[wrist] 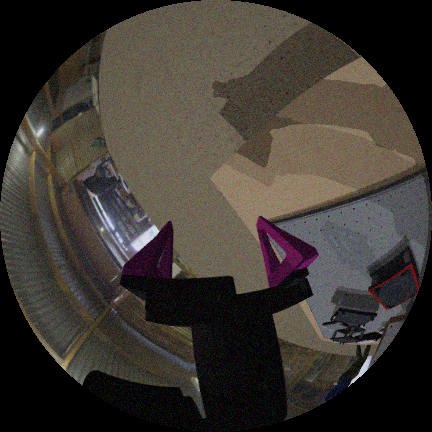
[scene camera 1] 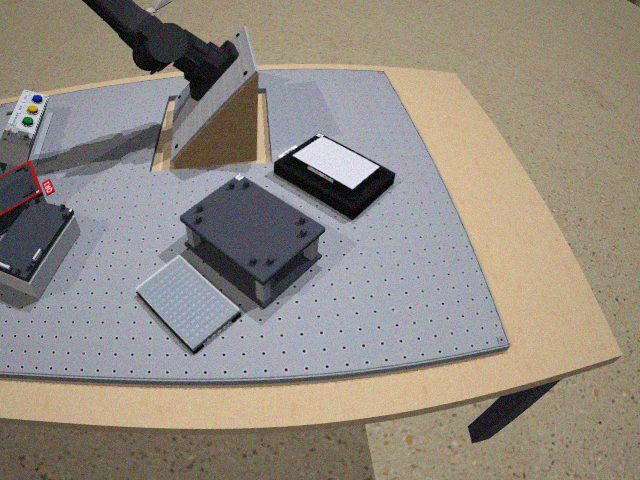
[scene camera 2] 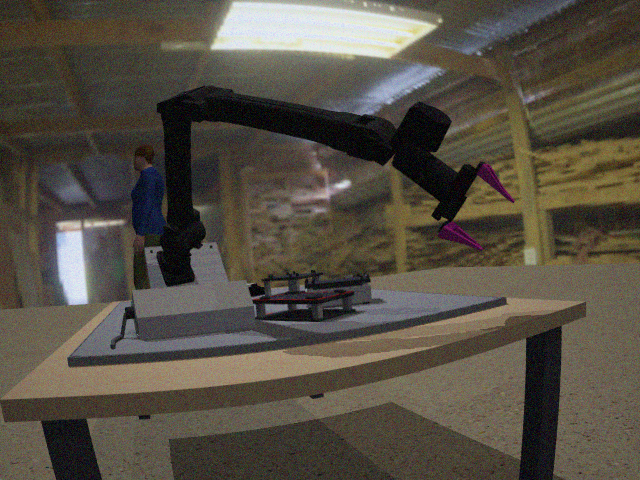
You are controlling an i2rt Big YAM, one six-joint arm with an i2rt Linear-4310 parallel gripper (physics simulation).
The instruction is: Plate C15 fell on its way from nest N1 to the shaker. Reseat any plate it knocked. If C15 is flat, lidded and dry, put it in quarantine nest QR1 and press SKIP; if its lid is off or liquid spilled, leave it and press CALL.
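Where they show: gripper, fingertip midpoint: point(wrist: 215, 222) point(scene camera 2: 498, 226); arm's base, origin of the base link: point(scene camera 1: 215, 71) point(scene camera 2: 174, 268).
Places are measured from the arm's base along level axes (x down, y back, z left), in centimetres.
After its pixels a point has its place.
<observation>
A clear-topped plate with a well grid point(scene camera 1: 188, 304) @(z -10.3, x 9.5, y -44.5 cm) lies flat on the pegboard beside a dark two-deck stand point(scene camera 1: 253, 224) @(z 0.5, x 5.2, y -36.9 cm). It looks covered, and no liquid shows around it; its label cannot be read. Red-edged nest QR1 point(scene camera 1: 15, 187) @(z -41.8, x 7.1, y -14.3 cm) point(scene camera 2: 310, 296) @(z -52.1, x 6.7, y -13.3 cm) point(wrist: 397, 290) has a dark top and is cut off at the left of scene camera 1. The button box point(scene camera 1: 32, 109) @(z -42.3, x 4.2, y 9.5 cm) has blue, yellow and green buttons with lettering too small to read. My gripper point(scene camera 2: 497, 225) @(z -81.0, x -2.5, y -32.8 cm) point(wrist: 215, 222) @(z -81.0, x -2.5, y -32.8 cm) is open and empty, high above the table's edge, far from the plate.
A grey block with a dark top point(scene camera 1: 38, 242) @(z -33.2, x 5.6, y -31.6 cm) stands beside QR1. A black device with a white top point(scene camera 1: 336, 161) @(z 16.6, x 7.4, y -24.2 cm) stands behind the two-deck stand. The arm's wedge mount point(scene camera 1: 227, 121) @(z 0.4, x 3.0, y -14.4 cm) is at the back of the pegboard point(scene camera 1: 413, 289) @(z 20.0, x 11.1, y -48.5 cm). A person in blue point(scene camera 2: 148, 201) stands beyond the table.
</observation>
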